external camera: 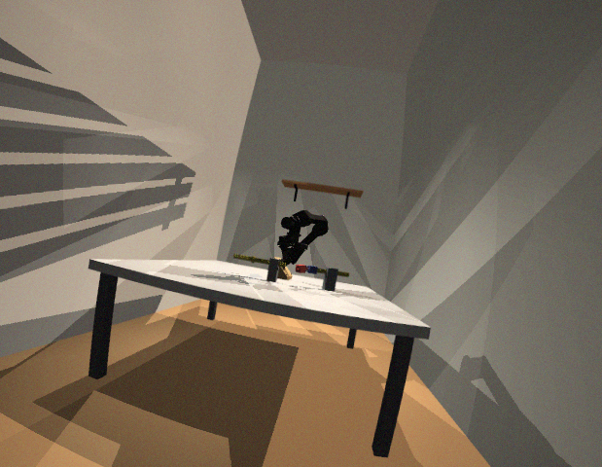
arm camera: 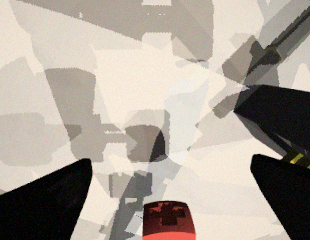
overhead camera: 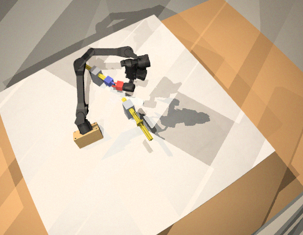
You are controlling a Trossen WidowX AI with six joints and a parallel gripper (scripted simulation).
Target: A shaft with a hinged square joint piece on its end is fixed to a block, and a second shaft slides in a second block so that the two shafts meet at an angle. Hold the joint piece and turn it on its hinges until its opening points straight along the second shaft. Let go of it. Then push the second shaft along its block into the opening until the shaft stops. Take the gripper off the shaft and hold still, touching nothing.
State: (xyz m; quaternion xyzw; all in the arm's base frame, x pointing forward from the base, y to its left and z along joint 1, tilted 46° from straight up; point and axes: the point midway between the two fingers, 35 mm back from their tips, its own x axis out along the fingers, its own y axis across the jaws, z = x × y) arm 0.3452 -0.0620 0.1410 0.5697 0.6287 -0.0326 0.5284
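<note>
Right now the red joint piece is 6 cm behind my gripper tip, 7 cm to the left of it and 3 cm below it.
</note>
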